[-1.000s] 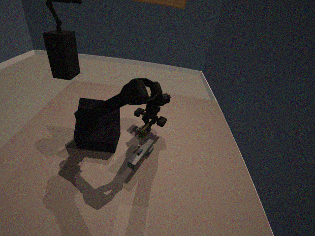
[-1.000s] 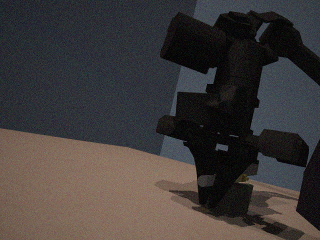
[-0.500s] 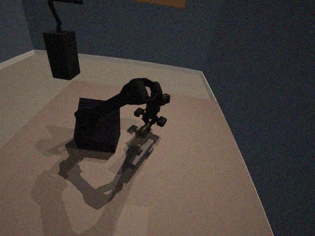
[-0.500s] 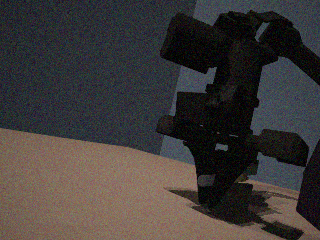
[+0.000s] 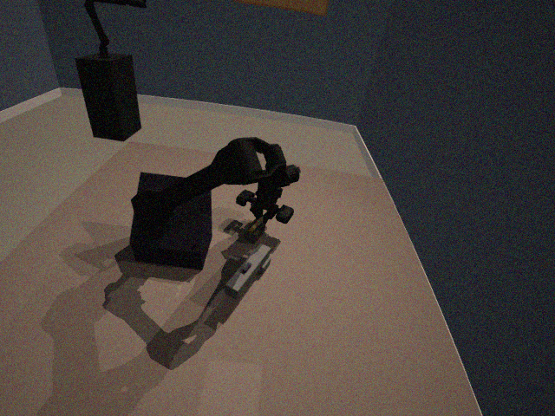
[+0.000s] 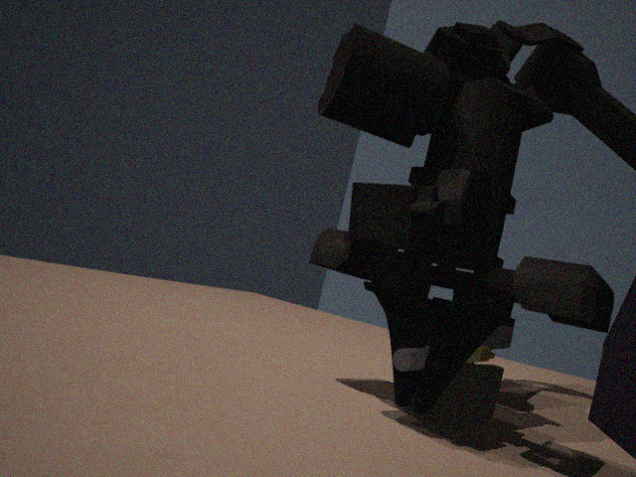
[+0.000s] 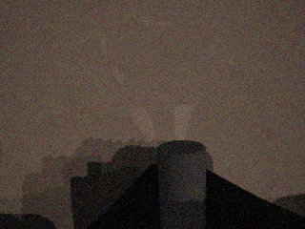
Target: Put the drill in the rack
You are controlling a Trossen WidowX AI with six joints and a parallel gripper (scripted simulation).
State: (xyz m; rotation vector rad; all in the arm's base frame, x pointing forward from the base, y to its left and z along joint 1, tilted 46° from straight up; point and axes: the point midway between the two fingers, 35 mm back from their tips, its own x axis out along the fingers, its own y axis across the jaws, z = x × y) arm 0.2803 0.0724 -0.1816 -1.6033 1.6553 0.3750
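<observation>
My gripper tip is now 40 mm to the left of the drill, 40 mm below it and 10 mm past it. Also, from my gripper tip: rack (50 mm to the right, 20 mm behind, 10 mm above); dark key (260 mm to the right, 50 mm above, 10 mm behind); grey housing block (230 mm to the right, 40 mm above).
</observation>
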